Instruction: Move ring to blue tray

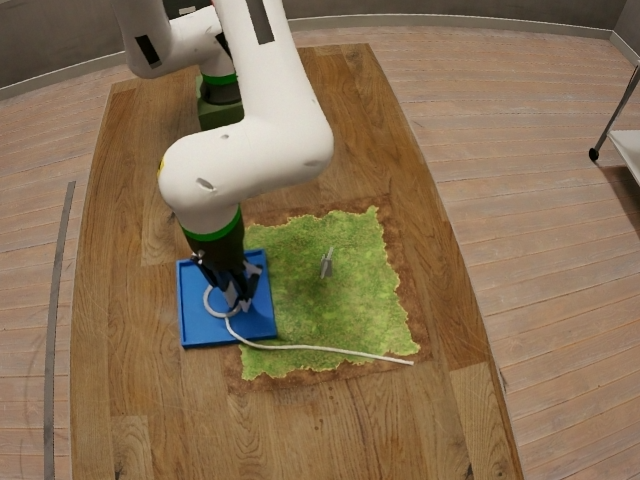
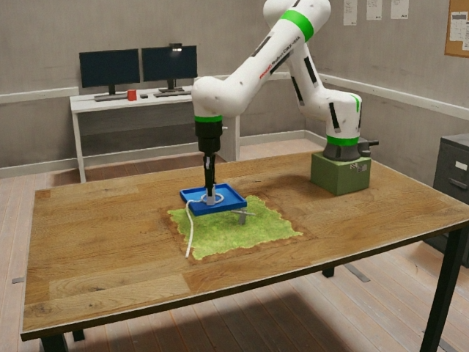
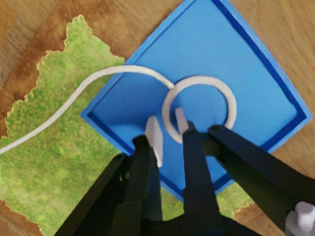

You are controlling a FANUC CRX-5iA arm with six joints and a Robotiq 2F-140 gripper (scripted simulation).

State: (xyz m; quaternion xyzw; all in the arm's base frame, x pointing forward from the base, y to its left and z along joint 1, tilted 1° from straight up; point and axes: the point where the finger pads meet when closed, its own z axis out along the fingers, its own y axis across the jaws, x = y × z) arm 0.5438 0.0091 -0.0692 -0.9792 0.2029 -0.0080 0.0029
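The ring is 30 mm to the right of my hand, 30 mm below it and 10 mm behind it. The rest, counted from my hand: grey stake: 170 mm to the left, 50 mm behind, 10 mm below; blue tray: 30 mm to the right, 30 mm below, 10 mm behind.
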